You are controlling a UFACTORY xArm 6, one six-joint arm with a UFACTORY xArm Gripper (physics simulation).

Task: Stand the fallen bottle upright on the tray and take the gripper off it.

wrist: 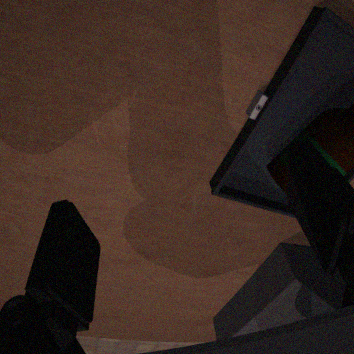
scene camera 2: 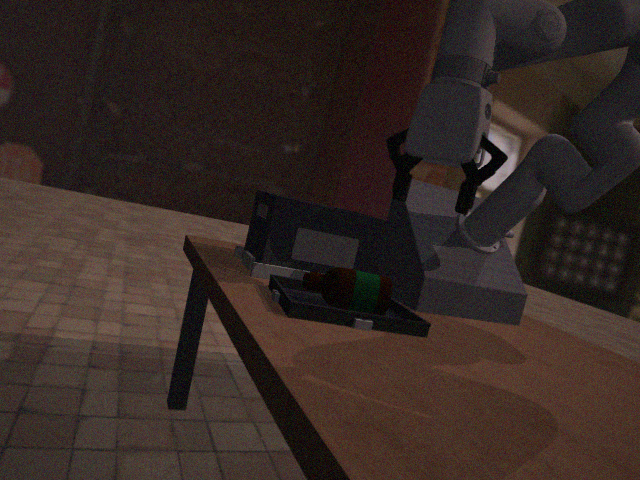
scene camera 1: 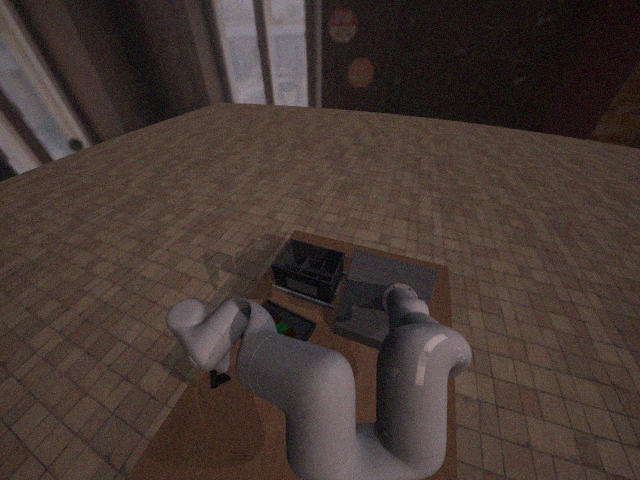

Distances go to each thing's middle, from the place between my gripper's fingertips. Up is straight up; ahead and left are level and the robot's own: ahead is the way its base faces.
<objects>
I see the brown bottle (scene camera 2: 340, 287) 4 cm behind my hand, 21 cm to the right of it and 17 cm below it.
</objects>
